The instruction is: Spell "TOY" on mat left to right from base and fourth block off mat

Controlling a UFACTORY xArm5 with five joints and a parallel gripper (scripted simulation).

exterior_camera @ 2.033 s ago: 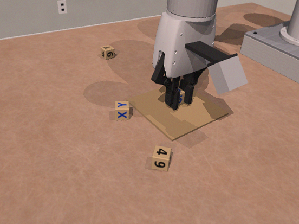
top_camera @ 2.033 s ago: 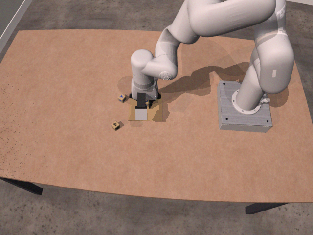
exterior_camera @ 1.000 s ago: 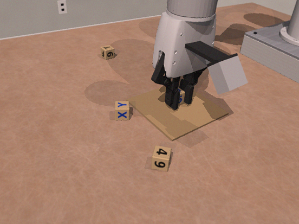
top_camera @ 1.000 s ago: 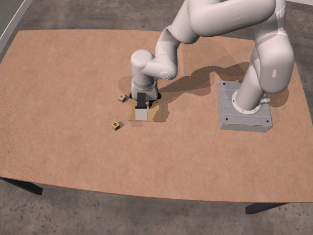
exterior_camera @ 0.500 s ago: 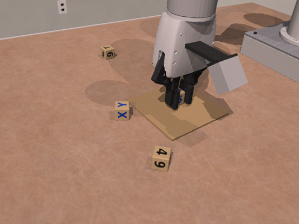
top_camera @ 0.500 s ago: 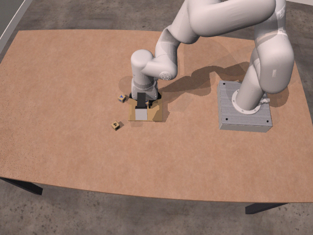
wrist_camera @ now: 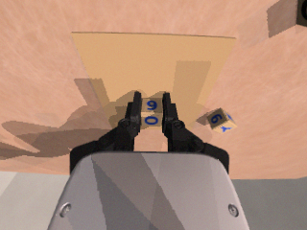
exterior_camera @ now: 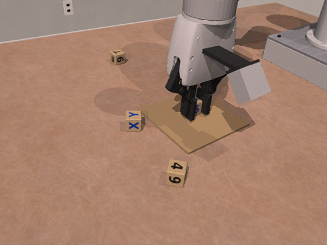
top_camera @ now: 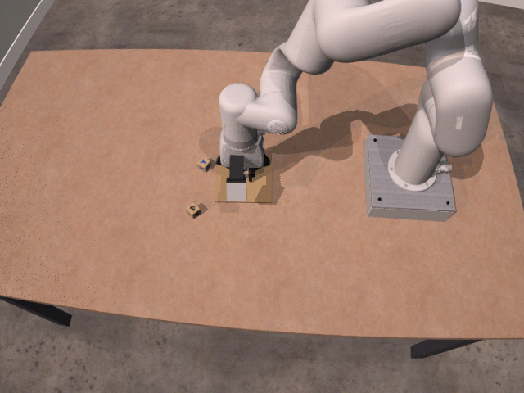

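Now: the O block 1 cm to the right of my hand and 1 cm below it. The rest, counted from my hand: tan mat 3 cm below; then T block 26 cm to the right, 2 cm below, 1 cm behind.
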